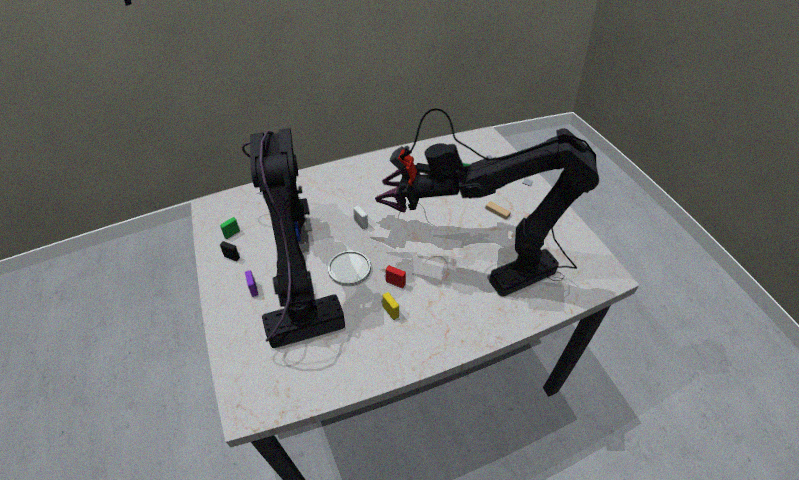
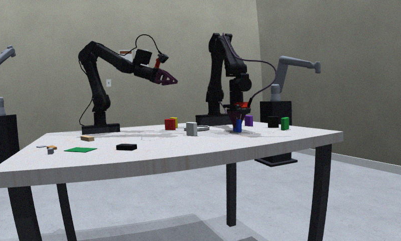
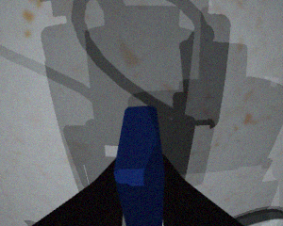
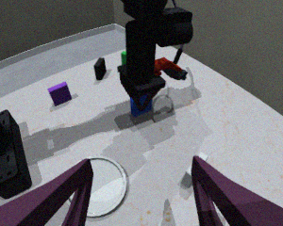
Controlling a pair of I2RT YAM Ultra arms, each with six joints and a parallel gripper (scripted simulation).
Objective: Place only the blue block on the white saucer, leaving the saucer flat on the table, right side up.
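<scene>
Right now my left hand is 17 cm past the white saucer, 13 cm to the left of it and 2 cm above it. Round my left hand: grey-white block (20 cm to the right); then blue block (right at my left hand); then black block (21 cm to the left, 3 cm behind).
</scene>
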